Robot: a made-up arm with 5 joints. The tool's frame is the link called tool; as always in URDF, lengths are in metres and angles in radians.
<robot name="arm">
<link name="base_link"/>
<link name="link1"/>
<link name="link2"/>
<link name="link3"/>
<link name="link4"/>
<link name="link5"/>
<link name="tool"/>
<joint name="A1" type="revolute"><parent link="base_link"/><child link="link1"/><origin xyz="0.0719 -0.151 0.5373" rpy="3.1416 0 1.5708"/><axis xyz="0 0 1"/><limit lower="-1.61" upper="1.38" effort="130" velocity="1.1"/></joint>
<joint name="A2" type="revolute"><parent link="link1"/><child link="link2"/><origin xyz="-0.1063 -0.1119 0.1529" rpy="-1.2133 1.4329 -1.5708"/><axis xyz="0 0 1"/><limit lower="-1.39" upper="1.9" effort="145" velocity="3.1"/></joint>
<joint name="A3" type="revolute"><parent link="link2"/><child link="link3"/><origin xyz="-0.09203 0.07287 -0.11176" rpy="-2.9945 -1.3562 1.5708"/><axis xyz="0 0 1"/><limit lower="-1.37" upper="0.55" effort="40" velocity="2.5"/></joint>
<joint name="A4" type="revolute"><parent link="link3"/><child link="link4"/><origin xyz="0.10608 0.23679 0.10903" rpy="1.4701 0.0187 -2.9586"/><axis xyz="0 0 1"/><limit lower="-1.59" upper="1.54" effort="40" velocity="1.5"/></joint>
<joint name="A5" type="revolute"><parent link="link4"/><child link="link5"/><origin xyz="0.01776 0.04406 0.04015" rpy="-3.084 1.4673 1.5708"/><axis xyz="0 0 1"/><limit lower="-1.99" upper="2.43" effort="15" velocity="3"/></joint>
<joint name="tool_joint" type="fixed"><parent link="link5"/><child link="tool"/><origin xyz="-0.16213 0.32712 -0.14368" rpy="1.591 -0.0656 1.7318"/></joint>
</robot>
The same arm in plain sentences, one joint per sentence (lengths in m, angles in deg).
The arm has five revolute joints in a row. What follows holds with every joint at zero, and every direction is one of the base frame's.
Joint 1 sits 0.0719 m along +x and 0.1510 m along -y and 0.5373 m along +z from the base frame's origin and turns about -z, from -92.25 to 79.07 deg.
Joint 2 sits 0.1119 m along -x and 0.1063 m along -y and 0.1529 m along -z from joint 1 and turns about the direction (-0.346593, 0.936782, -0.048099), from -79.64 to 108.86 deg.
Joint 3 sits 0.1190 m along +x and 0.0792 m along -y and 0.0764 m along -z from joint 2 and turns about the direction (0.989968, 0.140895, -0.0106), from -78.50 to 31.51 deg.
Joint 4 sits 0.0948 m along +x and 0.1253 m along +y and 0.2335 m along +z from joint 3 and turns about the direction (0.132893, -0.146492, 0.980245), from -91.10 to 88.24 deg.
Joint 5 sits 0.0508 m along +x and 0.0172 m along -y and 0.0315 m along +z from joint 4 and turns about the direction (-0.997641, -0.065603, 0.020201), from -114.02 to 139.23 deg.
The tool frame, which is the frame that the pose is given for, sits 0.1684 m along +x and 0.3387 m along -y and 0.1042 m along +z from joint 5; its axes are the base frame's turned by roll 180.00, pitch 0.00 and yaw -90.00 deg (as in URDF: about the fixed x, then y, then z).

